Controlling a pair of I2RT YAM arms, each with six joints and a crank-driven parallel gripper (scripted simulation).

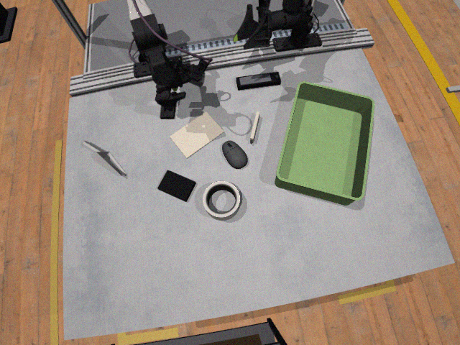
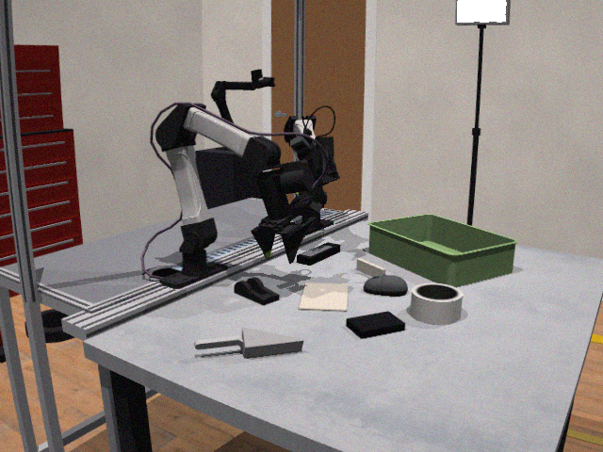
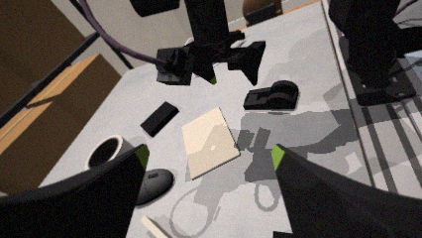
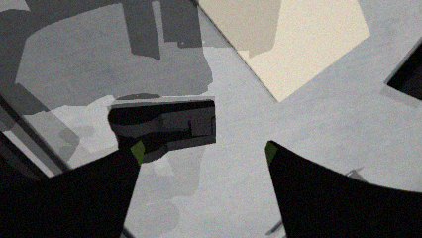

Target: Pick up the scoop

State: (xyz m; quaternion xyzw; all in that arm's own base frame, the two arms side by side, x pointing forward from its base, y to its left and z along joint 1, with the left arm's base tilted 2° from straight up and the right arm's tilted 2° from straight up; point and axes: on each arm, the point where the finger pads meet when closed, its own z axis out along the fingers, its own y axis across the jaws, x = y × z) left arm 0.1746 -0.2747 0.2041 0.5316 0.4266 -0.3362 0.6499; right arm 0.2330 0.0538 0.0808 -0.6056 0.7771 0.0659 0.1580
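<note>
Now: the grey scoop 290 mm to the right of my right hand, 130 mm ahead of it and 80 mm below it. Round my right hand: cream pad (100 mm below, 100 mm ahead, 50 mm to the left); mouse (200 mm ahead, 170 mm to the left, 80 mm below); black stapler-like object (80 mm below, 50 mm behind, 30 mm to the right).
</note>
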